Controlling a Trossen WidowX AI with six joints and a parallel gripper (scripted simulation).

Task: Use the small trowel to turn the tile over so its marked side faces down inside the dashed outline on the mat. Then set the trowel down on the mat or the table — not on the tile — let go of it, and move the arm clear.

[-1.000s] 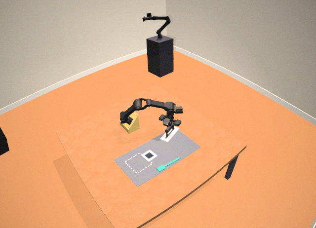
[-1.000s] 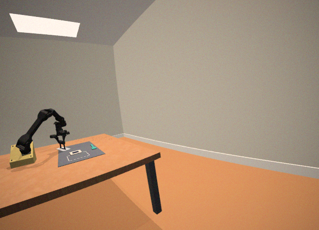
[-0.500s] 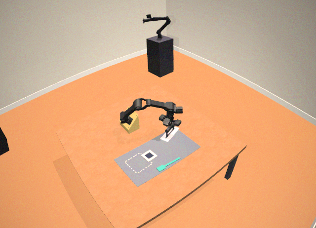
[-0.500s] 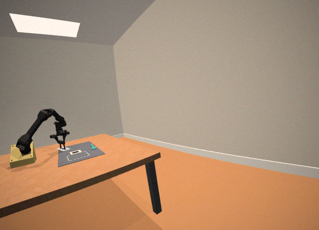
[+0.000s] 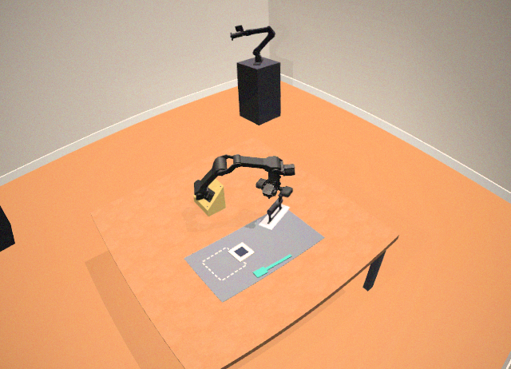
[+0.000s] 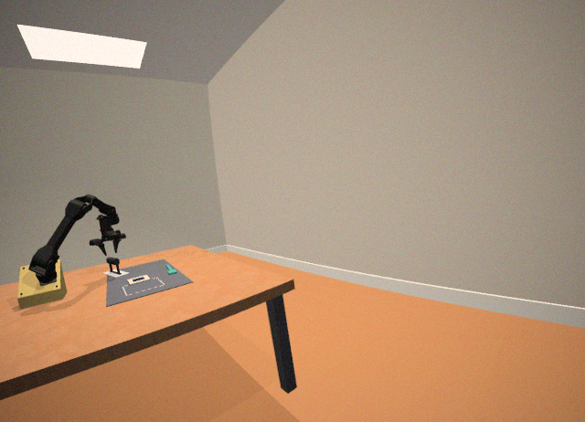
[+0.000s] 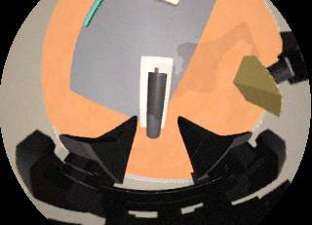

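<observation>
Now: the grey mat 240 mm to the right of my gripper tip, 130 mm below it and 120 mm ahead of it. Also, from my gripper tip: teal trowel (270 mm to the right, 250 mm ahead, 110 mm below); then cream tile (300 mm to the right, 110 mm below, 90 mm ahead).
</observation>
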